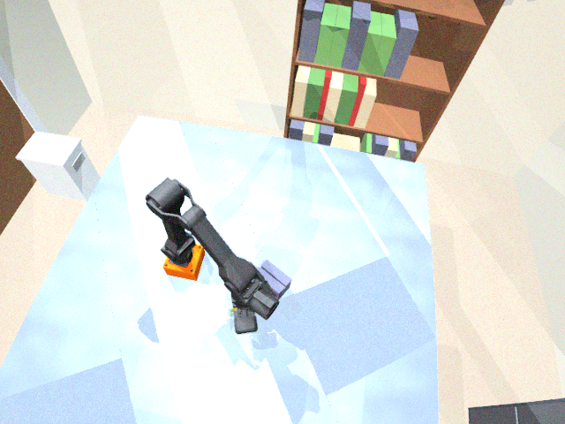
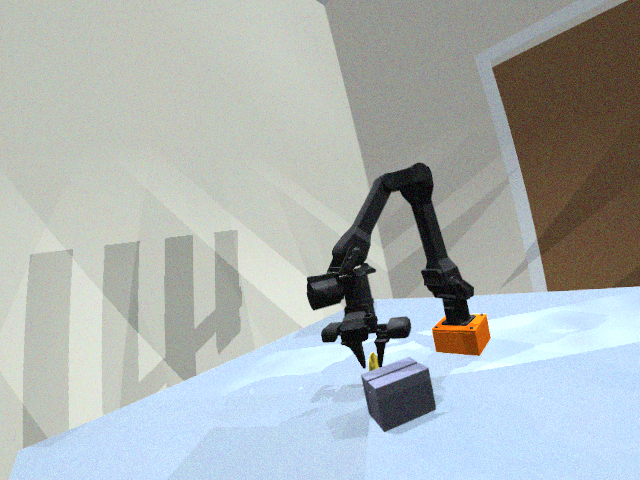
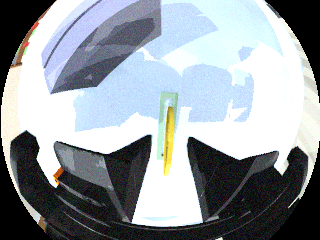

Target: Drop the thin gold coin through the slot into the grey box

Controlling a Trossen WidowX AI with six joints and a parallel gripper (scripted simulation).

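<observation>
My gripper tip is right at the gold coin.
</observation>
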